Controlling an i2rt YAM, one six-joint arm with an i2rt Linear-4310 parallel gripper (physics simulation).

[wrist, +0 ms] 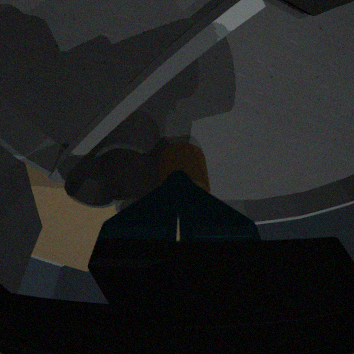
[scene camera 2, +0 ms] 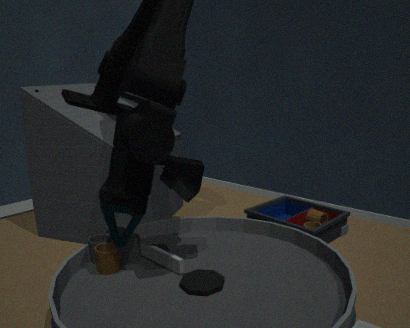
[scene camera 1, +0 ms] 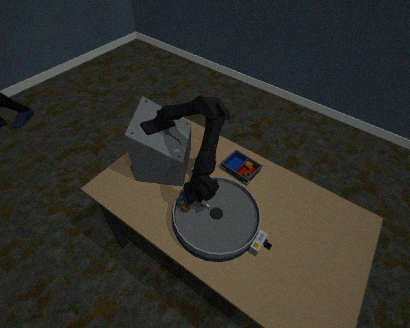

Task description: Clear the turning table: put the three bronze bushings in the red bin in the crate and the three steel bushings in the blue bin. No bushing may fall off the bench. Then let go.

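Frame: origin at the arm's base, x back, y right, z up, level; centimetres.
Seen in the pictures: gripper, fingertip midpoint: (wrist: 177, 177) (scene camera 2: 119, 246) (scene camera 1: 189, 203); arm's base, link origin: (scene camera 2: 101, 107) (scene camera 1: 158, 125).
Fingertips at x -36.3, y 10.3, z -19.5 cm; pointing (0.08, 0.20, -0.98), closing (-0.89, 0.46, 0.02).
Offsets run from my fingertips to a thing's top centre. "pt": to the spot under its first point.
My gripper (scene camera 2: 120, 244) (wrist: 177, 177) is shut, its fingertips together low among the bushings on the turning table @[dx -11.4, dy -7.8, dz -2.9 cm] (scene camera 1: 230, 237) (scene camera 2: 260, 272) (wrist: 285, 125). A bronze bushing @[dx +0.5, dy +1.9, dz +0.1 cm] (scene camera 1: 185, 208) (scene camera 2: 108, 260) (wrist: 185, 156) stands upright beside the fingertips, partly hidden by them in the wrist view. Dark steel bushings stand close by; one steel bushing @[dx +4.3, dy +1.8, dz +0.1 cm] (scene camera 2: 95, 242) is behind and left of the bronze one, another @[dx +2.4, dy -2.4, dz +0.1 cm] (scene camera 2: 132, 244) is partly behind the fingers. Their number is unclear. Two bronze bushings @[dx +0.0, dy -46.1, dz -4.6 cm] (scene camera 2: 316, 215) (scene camera 1: 249, 164) lie in the red bin (scene camera 2: 296, 220) (scene camera 1: 243, 170). The blue bin (scene camera 2: 279, 209) (scene camera 1: 233, 161) shows no bushing.
A pale bar @[pt dx -4.2, dy -5.8, dz -1.9 cm] (scene camera 2: 165, 258) (wrist: 145, 85) lies across the table beside the bushings. A dark hub @[dx -11.4, dy -7.8, dz -2.9 cm] (scene camera 1: 216, 213) (scene camera 2: 202, 282) is at its centre, and a raised rim surrounds it. A large grey block (scene camera 1: 159, 162) (scene camera 2: 65, 180) stands behind left. A small control box @[pt dx -35.3, dy -10.9, dz -3.1 cm] (scene camera 1: 258, 244) adjoins the rim.
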